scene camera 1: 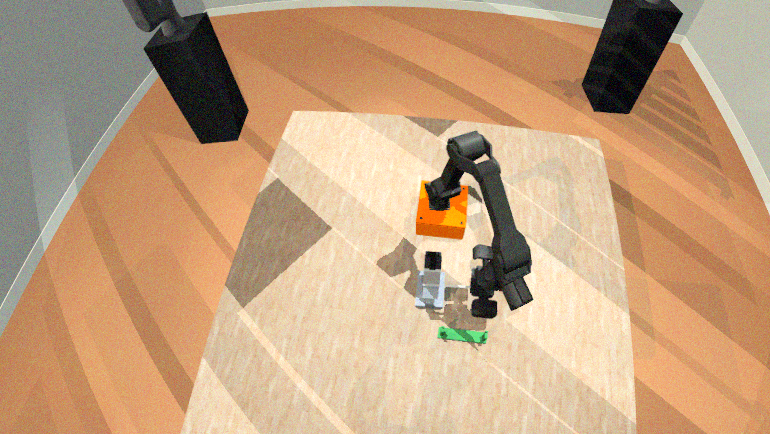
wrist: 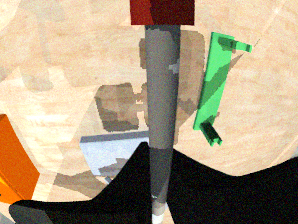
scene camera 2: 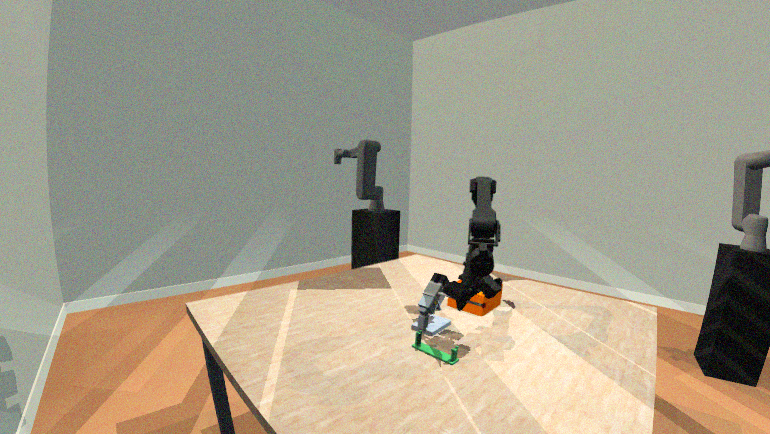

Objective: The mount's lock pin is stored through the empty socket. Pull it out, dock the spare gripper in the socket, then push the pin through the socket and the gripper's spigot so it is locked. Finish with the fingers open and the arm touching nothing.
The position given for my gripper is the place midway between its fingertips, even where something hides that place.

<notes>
My gripper (scene camera 1: pixel 471 291) holds a lock pin. I also see a green cradle (wrist: pixel 219 57) and a mount (wrist: pixel 106 155).
My gripper is seen too in the wrist view (wrist: pixel 150 147) and in scene camera 2 (scene camera 2: pixel 459 310).
</notes>
